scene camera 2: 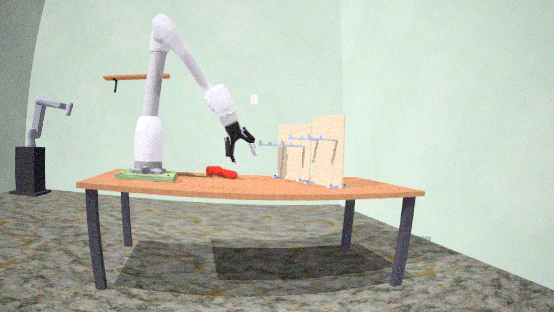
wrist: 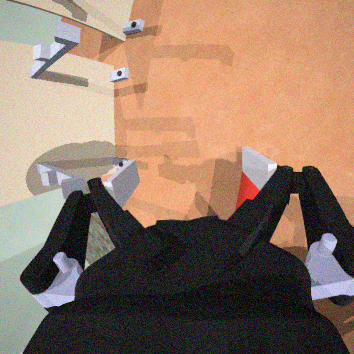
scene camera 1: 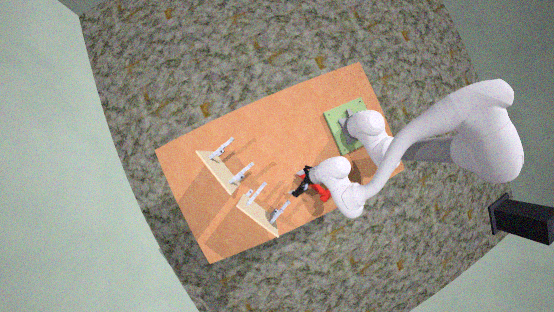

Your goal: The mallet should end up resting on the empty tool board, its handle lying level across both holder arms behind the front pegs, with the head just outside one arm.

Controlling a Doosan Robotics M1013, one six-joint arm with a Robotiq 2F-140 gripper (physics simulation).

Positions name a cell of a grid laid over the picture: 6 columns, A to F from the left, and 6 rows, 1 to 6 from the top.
Observation:
My gripper (wrist: D3) is open, holding nothing. Also in view: a tan tool board (scene camera 1: C4) and a tan tool board (scene camera 1: C4).

